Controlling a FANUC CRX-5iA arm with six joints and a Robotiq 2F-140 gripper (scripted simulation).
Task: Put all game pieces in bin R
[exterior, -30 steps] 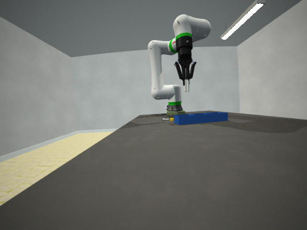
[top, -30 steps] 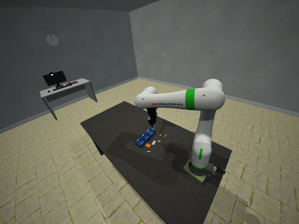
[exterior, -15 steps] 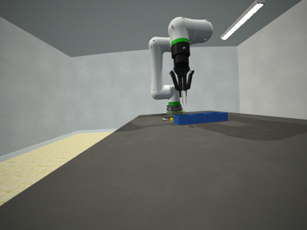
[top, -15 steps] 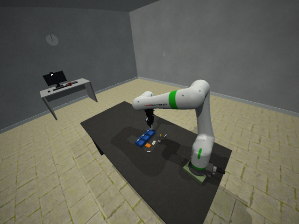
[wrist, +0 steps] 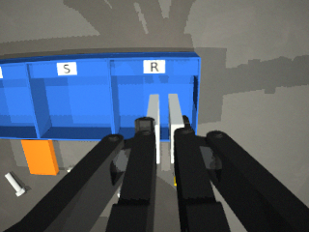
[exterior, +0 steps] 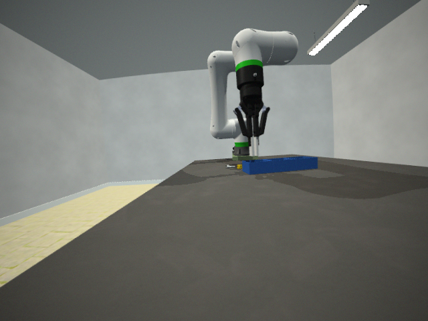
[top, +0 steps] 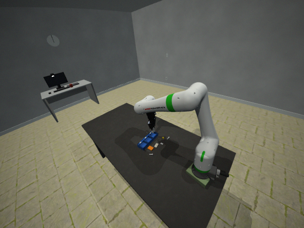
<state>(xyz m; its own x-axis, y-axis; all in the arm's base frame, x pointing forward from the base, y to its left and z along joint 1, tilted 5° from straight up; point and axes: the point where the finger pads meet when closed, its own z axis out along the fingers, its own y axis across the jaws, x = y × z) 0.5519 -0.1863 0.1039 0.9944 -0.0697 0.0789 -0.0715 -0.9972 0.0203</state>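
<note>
Right now the blue bin is 10 mm ahead of my hand, 90 mm to the left of it and 70 mm below it. Also, from my hand: white domino (100 mm behind, 100 mm to the left, 90 mm below); pale grey piece (140 mm behind, 60 mm to the left, 80 mm below); yellow die (120 mm behind, 10 mm to the right, 80 mm below).
</note>
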